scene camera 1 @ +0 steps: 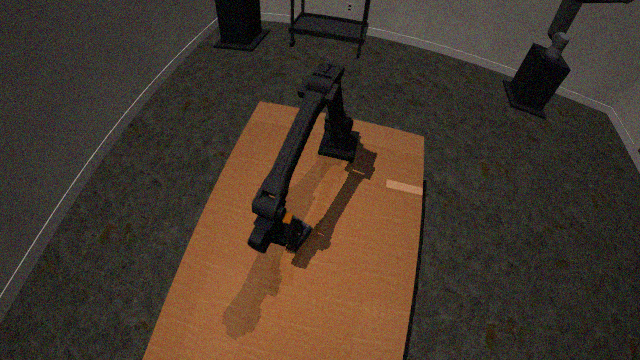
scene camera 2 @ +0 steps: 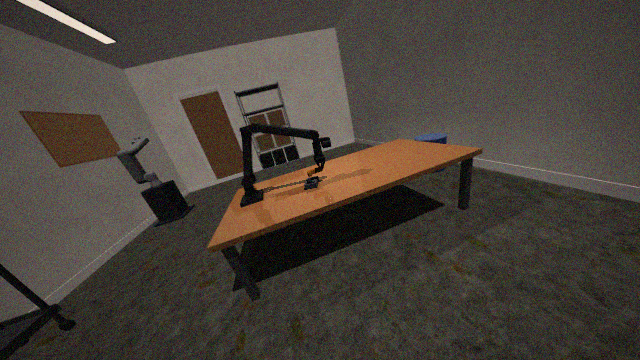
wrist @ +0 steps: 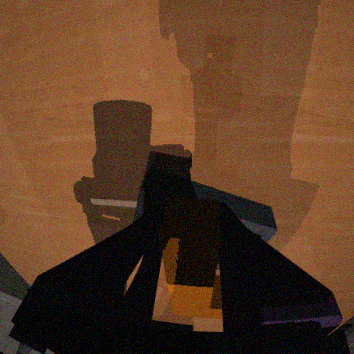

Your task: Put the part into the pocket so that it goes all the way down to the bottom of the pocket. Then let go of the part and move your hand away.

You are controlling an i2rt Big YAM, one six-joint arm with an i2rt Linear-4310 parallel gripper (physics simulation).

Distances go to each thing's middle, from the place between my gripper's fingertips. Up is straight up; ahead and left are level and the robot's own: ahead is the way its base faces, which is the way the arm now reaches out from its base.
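Labels:
There is the grey-blue pocket block (wrist: pixel 157 186), and my hand is 8 cm above it and 10 cm past it.

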